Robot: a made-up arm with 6 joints.
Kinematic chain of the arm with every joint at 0, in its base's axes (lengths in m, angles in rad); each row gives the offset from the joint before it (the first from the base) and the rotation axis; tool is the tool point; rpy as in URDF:
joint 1: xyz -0.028 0 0.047 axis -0.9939 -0.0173 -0.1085
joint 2: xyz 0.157 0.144 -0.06 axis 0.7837 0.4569 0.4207
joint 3: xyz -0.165 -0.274 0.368 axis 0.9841 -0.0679 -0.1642
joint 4: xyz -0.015 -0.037 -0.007 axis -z
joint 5: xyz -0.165 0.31 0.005 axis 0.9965 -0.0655 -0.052
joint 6: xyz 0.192 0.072 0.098 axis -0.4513 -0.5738 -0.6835
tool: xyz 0.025 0.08 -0.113 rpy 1.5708 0 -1.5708
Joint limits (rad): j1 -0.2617..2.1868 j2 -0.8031..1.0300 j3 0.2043..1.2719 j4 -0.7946..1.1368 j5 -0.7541..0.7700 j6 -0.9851..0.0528
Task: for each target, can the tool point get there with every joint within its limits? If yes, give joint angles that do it. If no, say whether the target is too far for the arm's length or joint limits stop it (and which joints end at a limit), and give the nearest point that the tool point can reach.
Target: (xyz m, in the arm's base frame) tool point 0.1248 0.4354 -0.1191
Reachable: yes | joints 1.4346 0.1107 0.4028 0.1246 -0.3952 -0.2934
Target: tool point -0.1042 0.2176 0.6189
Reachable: yes | joints 0.5599 0.4501 0.8884 -0.5243 -0.2024 -0.5217
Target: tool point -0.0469 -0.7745 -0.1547
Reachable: no: joint limits stop it (at a limit: joint 1, joint 2, joint 3, joint 4, joint 5, joint 6) | nearest point 0.1338 -0.6847 0.0753 | short by 0.306 m
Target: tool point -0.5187 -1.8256 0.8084
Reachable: no: too far | nearest point -0.0785 -0.6015 0.3696 | short by 1.373 m
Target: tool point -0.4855 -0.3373 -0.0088
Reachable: no: joint limits stop it (at a limit: joint 1, joint 2, joint 3, joint 4, joint 5) | nearest point -0.3489 -0.2815 -0.3429 | short by 0.365 m
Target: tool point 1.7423 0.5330 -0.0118
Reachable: no: too far | nearest point 0.6305 0.2648 0.2569 | short by 1.175 m
